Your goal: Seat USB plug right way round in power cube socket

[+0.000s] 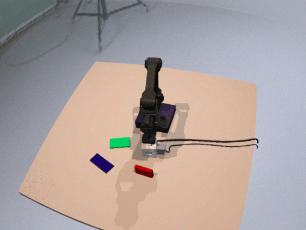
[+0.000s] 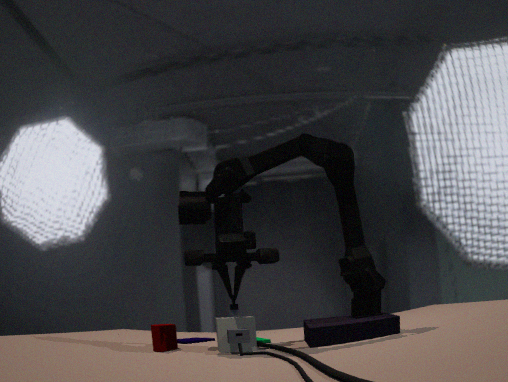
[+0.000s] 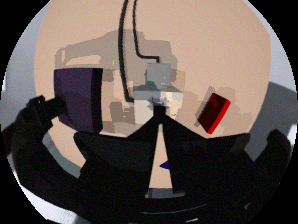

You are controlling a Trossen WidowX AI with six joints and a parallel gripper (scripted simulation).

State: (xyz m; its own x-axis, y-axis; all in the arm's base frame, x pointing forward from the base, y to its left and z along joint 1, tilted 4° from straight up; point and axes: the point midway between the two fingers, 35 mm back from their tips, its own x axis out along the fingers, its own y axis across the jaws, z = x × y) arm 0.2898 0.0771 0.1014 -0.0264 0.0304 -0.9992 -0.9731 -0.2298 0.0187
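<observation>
My gripper tip is 10 mm above the dark USB plug. Round my gripper tip: flat blue block 250 mm to the right, 160 mm ahead, 110 mm below; green block 200 mm to the right, 110 mm below; red block 150 mm ahead, 90 mm below, 10 mm to the left.
</observation>
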